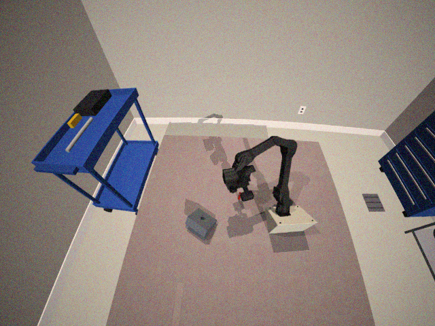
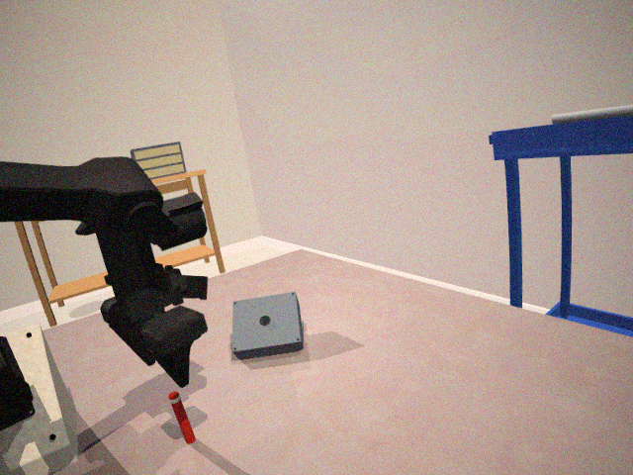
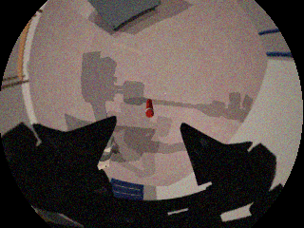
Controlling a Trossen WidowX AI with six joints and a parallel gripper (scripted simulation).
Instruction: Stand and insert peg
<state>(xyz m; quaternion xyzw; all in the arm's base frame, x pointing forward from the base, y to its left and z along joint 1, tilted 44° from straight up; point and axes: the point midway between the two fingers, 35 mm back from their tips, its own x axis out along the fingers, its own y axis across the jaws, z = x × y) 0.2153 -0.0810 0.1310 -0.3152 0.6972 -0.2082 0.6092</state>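
Now: the red peg 50 mm below my gripper tip. From my gripper tip the other things lie so: sloped grey panel: 230 mm ahead, 140 mm to the left, 70 mm below.
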